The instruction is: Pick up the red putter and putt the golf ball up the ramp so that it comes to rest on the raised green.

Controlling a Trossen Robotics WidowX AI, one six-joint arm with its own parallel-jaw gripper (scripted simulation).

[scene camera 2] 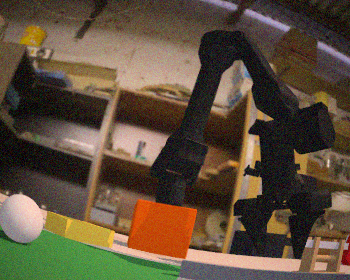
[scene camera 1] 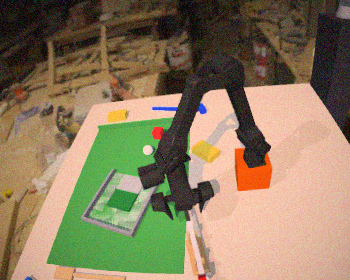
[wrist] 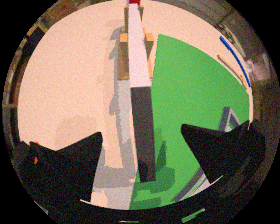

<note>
The gripper is open, with nothing in its grasp. Further things: a grey-framed course.
The gripper shows as well in scene camera 1 and in the wrist view.
</note>
